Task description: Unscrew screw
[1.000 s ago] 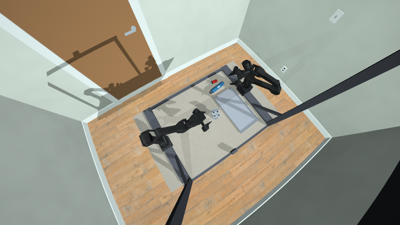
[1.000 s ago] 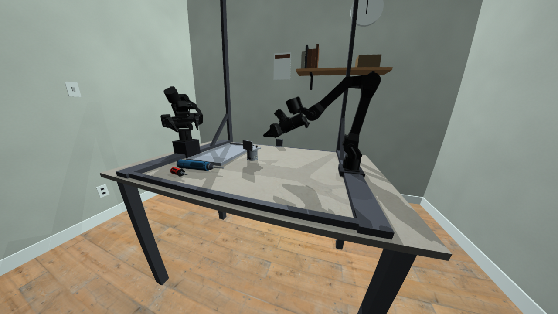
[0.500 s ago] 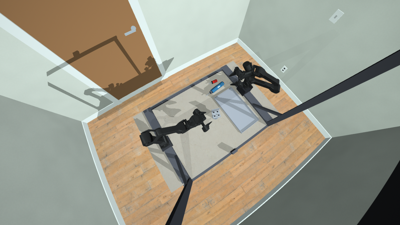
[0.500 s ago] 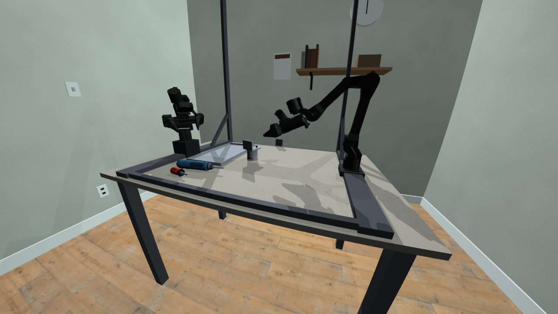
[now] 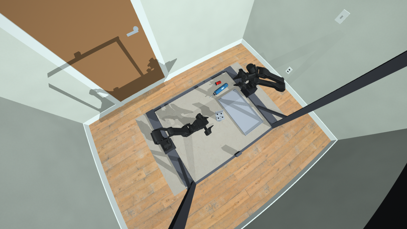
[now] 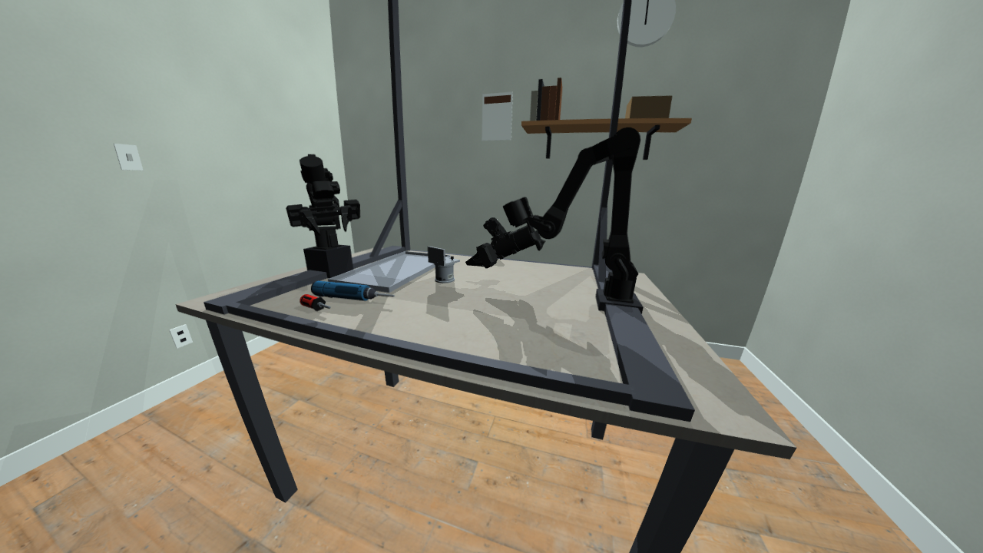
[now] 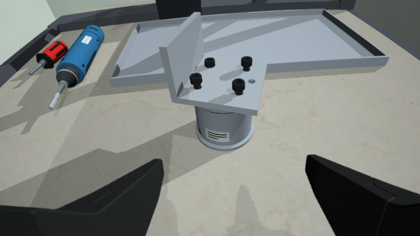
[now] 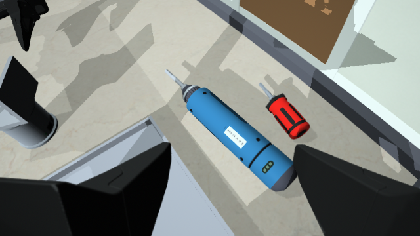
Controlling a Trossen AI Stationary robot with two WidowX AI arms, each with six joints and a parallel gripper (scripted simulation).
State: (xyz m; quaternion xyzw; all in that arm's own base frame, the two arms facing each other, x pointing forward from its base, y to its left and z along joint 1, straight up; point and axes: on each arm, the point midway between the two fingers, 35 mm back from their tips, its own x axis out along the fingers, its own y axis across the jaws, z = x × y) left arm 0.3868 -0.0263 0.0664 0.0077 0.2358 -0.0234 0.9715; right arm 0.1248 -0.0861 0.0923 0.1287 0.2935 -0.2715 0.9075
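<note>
My left gripper is now 10 mm past the grey joint module, 120 mm to the left of it and 60 mm above it. Round my left hand: grey l-shaped bracket: 10 mm behind, 120 mm to the right, 20 mm below; then shallow grey tray: 70 mm behind, 330 mm to the right, 80 mm below; then black screw: 150 mm to the right, 20 mm below.
</note>
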